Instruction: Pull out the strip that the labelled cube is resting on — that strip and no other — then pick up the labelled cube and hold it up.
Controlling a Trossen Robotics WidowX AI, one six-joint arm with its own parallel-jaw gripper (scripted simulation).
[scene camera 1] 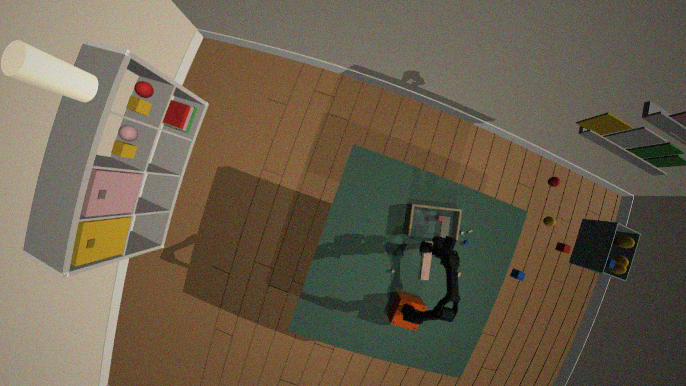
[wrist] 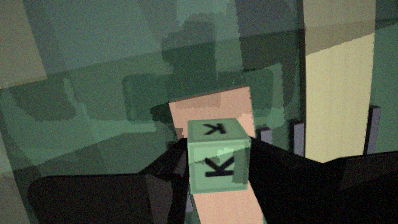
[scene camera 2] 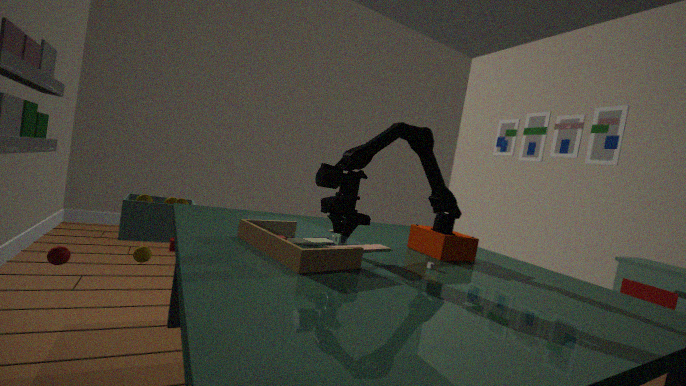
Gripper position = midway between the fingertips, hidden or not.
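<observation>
There is a pale yellow strip (wrist: pixel 336 61) here, and a light green cube (wrist: pixel 218 149) as well. The cube is being carried by my gripper (scene camera 2: pixel 339 241), which I also find in the wrist view (wrist: pixel 213 143).
</observation>
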